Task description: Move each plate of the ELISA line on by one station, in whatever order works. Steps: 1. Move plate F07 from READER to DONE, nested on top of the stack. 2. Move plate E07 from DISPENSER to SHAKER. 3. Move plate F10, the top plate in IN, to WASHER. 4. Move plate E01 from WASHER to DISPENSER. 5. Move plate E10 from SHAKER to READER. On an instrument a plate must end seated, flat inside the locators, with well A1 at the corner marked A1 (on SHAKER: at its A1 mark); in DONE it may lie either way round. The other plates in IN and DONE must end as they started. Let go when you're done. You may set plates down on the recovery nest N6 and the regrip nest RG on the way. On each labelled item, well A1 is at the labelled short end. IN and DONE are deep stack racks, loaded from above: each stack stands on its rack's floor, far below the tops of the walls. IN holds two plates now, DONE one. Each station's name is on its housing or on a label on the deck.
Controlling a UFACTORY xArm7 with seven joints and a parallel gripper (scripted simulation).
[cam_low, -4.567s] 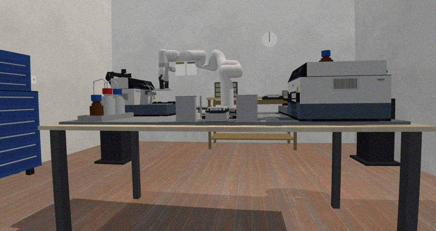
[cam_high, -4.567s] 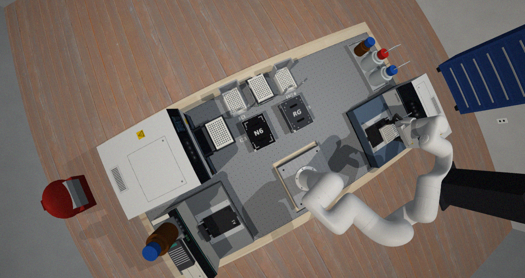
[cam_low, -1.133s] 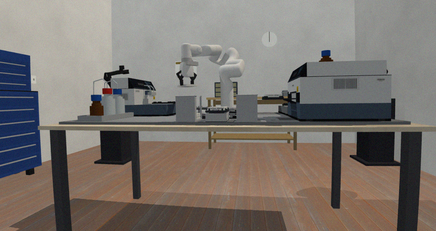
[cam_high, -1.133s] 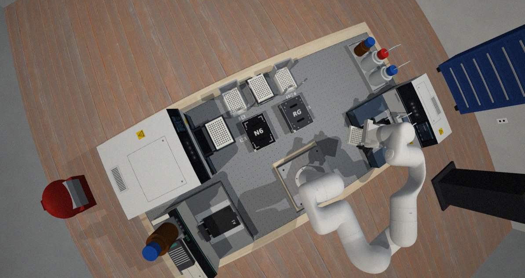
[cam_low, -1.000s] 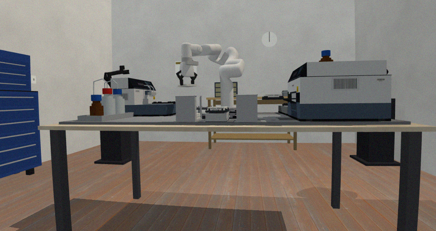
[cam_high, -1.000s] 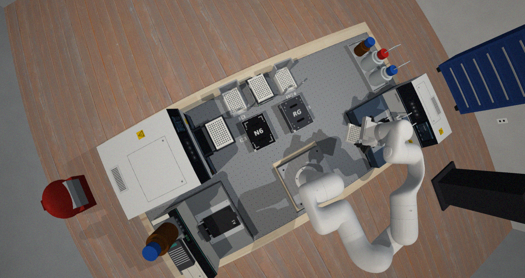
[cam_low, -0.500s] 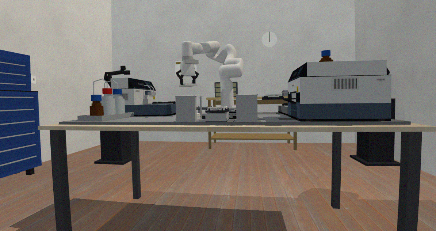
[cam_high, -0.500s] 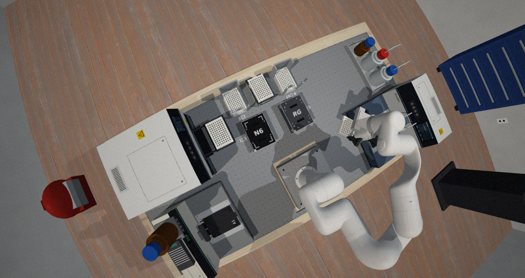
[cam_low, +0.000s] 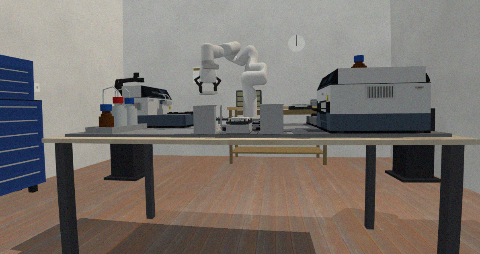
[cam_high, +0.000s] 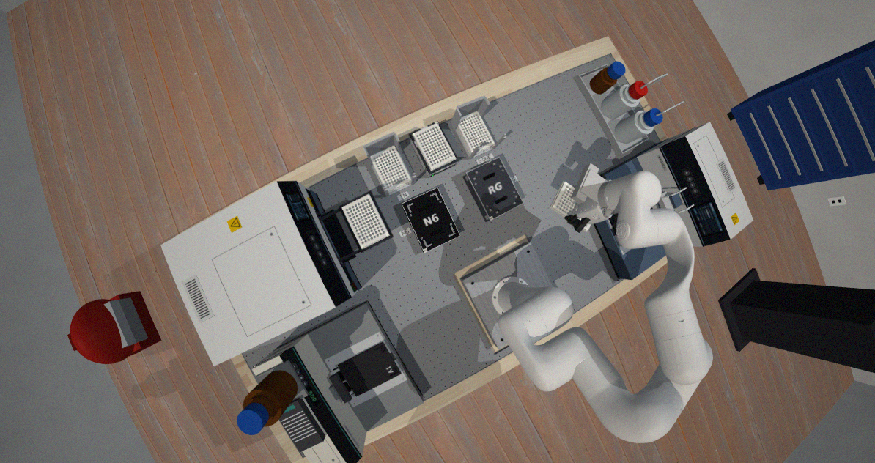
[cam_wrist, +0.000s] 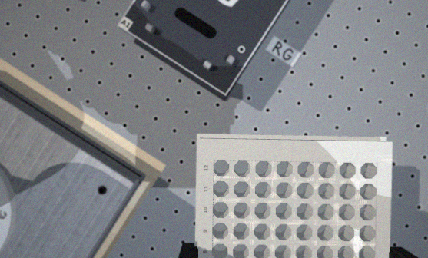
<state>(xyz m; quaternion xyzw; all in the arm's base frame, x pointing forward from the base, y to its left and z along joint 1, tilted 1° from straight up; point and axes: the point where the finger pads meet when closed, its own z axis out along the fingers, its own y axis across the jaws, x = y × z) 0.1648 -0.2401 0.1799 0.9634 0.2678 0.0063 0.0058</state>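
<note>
The regrip nest RG lies 150 mm ahead of my hand, 130 mm to the left of it and 170 mm below it. The rest, counted from my hand: washer nest: 160 mm behind, 240 mm to the right, 130 mm below; then blue washer base: 160 mm behind, 270 mm to the right, 180 mm below; then A1 mark: 80 mm ahead, 190 mm to the left, 160 mm below.
</note>
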